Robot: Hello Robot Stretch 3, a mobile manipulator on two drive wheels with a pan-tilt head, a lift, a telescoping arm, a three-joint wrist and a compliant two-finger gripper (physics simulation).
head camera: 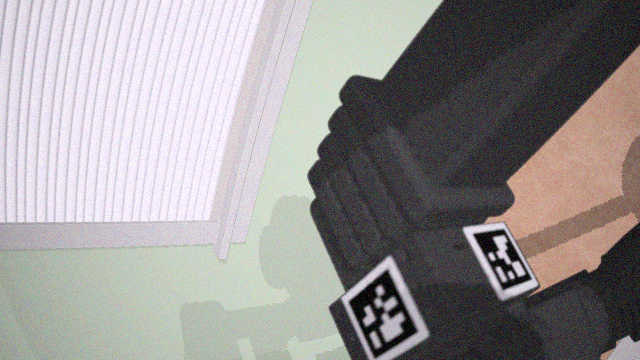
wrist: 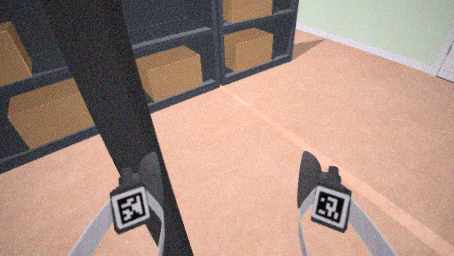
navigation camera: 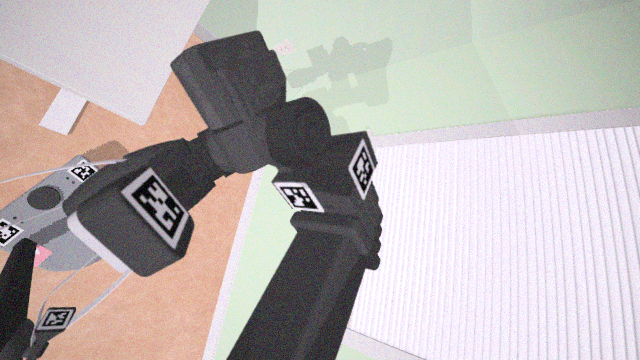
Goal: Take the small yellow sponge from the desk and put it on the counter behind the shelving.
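Where they show: gripper, fingertip midpoint: (wrist: 229, 170); robot's base, origin of the base link: (navigation camera: 45, 196).
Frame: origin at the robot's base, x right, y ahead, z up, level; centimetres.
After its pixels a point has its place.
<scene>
My gripper (wrist: 229, 170) @[x -8.0, y 1.2, z 93.8 cm] is open in the wrist view, with its two fingertips wide apart, floor showing between them and no object held. Its dark wrist body (head camera: 430, 250) @[x 11.8, y -6.7, z 117.8 cm] (navigation camera: 300, 150) @[x 12.5, y -2.3, z 115.9 cm] is close to the cameras and hides much of the head and navigation views. The small yellow sponge does not show in the current views. Dark shelving (wrist: 217, 45) @[x -185.7, y 22.6, z 39.3 cm] with cardboard boxes stands on the floor beyond the fingers. A white flat top (navigation camera: 100, 45) @[x 25.6, y 16.5, z 72.0 cm] shows at the upper left of the navigation view; I cannot tell whether it is the desk or the counter.
A white ribbed panel (head camera: 125, 110) @[x 62.5, y -65.7, z 108.7 cm] (navigation camera: 500, 225) @[x 55.5, y -68.9, z 131.7 cm] with a pale frame is set by the green wall (head camera: 100, 280) @[x 98.6, y -49.3, z 110.6 cm] (navigation camera: 430, 90) @[x 108.8, y -44.5, z 108.3 cm]. A cardboard box (wrist: 172, 72) @[x -170.1, y -15.7, z 27.3 cm] sits on a lower shelf. My grey base (navigation camera: 70, 252) @[x -9.3, y -17.0, z 16.0 cm] shows at the left. A dark bar (wrist: 110, 85) crosses the wrist view.
</scene>
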